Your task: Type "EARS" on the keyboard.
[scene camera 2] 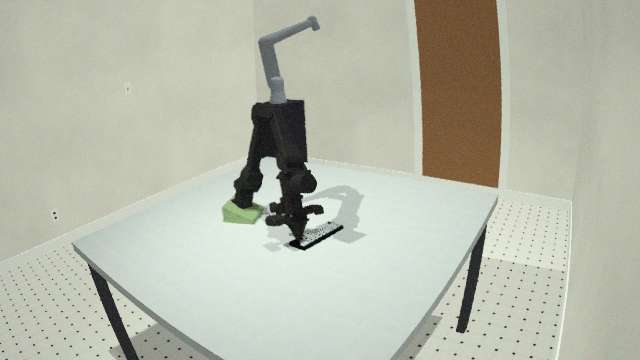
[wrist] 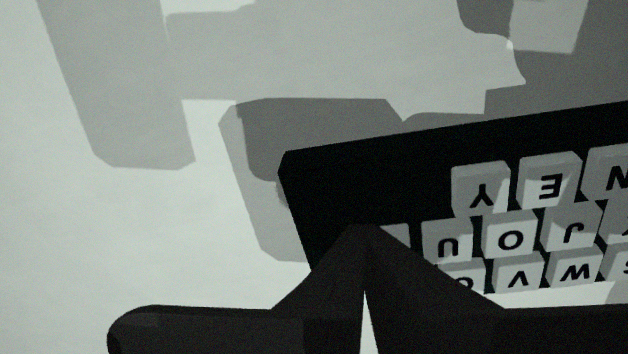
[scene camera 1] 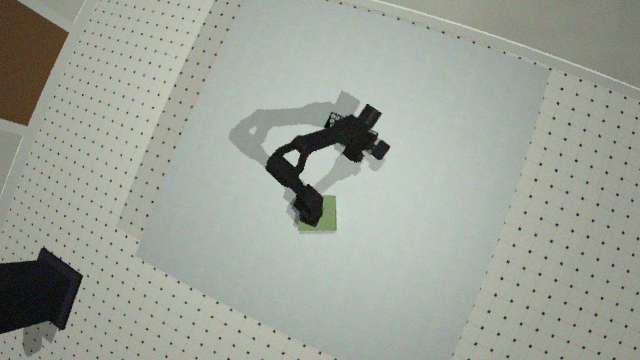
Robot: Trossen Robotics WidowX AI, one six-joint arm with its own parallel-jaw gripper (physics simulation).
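Places are measured from the arm's base along level axes (x ahead, y left, z up), in millimetres.
Pixels of known places: gripper, between the fingertips: (scene camera 2: 299, 241) (wrist: 361, 237) (scene camera 1: 369, 139); arm's base, origin of its link: (scene camera 2: 241, 203) (scene camera 1: 311, 216).
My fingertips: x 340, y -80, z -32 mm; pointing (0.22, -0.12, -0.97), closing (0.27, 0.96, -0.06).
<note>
Ahead of a thing's pixels: the offset from my fingertips to its middle. "spot": to the spot under its first point. Level surfaces: height alone.
The black keyboard {11 mm ahead, 77 mm left, 5 mm down} (scene camera 1: 329, 121) (scene camera 2: 325, 234) (wrist: 360, 180) lies on the table, with white keys whose letters look upside down in the wrist view. There the E key {9 mm back, 55 mm left, 0 mm up} (wrist: 550, 185) shows in the row with Y {11 mm back, 36 mm left, 0 mm up} (wrist: 481, 192) and N. The U key {7 mm ahead, 26 mm left, 0 mm up} (wrist: 448, 245) and O key {9 mm ahead, 44 mm left, 0 mm up} (wrist: 510, 240) are in the row below. My gripper (scene camera 2: 300, 241) (wrist: 361, 237) is shut and empty. Its tips are at the keyboard's left end in the wrist view, over a key {6 mm ahead, 7 mm left, 3 mm down} (wrist: 398, 232) left of U; that key's letter is hidden. Contact cannot be told. An S key {spot: 31 mm ahead, 82 mm left, 3 mm up} (wrist: 625, 268) is cut by the right edge. No A key shows.
The arm's base stands on a green block (scene camera 1: 328, 215) (scene camera 2: 240, 216) on the pale table {13 mm down} (scene camera 1: 425, 225) (scene camera 2: 280, 300). A black stand (scene camera 1: 37, 290) (scene camera 2: 295, 130) with a grey arm (scene camera 2: 270, 60) is beyond the table. Arm shadows fall around the keyboard.
</note>
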